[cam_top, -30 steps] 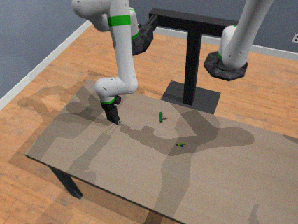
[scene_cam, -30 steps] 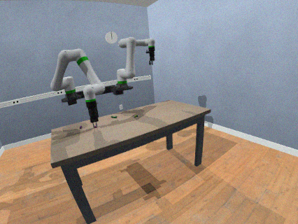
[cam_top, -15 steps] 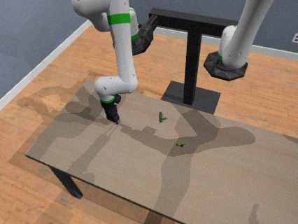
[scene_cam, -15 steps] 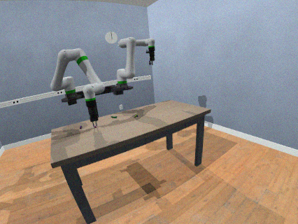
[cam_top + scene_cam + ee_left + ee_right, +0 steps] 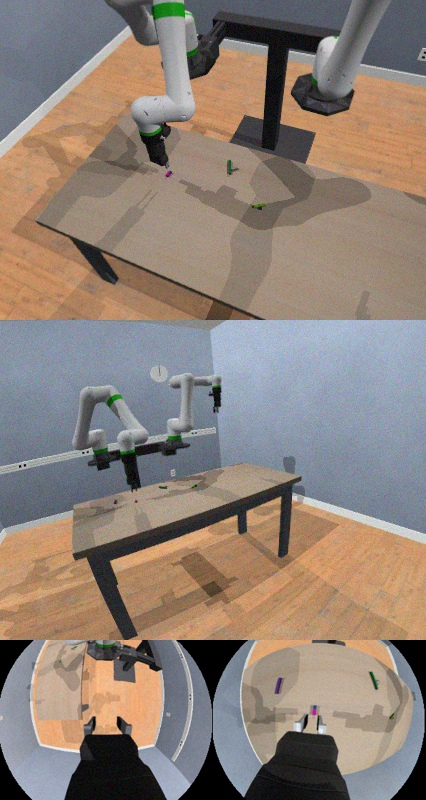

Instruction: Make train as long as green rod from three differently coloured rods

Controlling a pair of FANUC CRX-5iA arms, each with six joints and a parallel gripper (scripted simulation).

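Right now the lime rod is 1 cm behind my right hand, 45 cm to the left of it and 9 cm below it. Round my right hand: magenta rod (1 cm behind, 9 cm below); then green rod (15 cm behind, 25 cm to the left, 9 cm below); then purple rod (10 cm behind, 13 cm to the right, 9 cm below).
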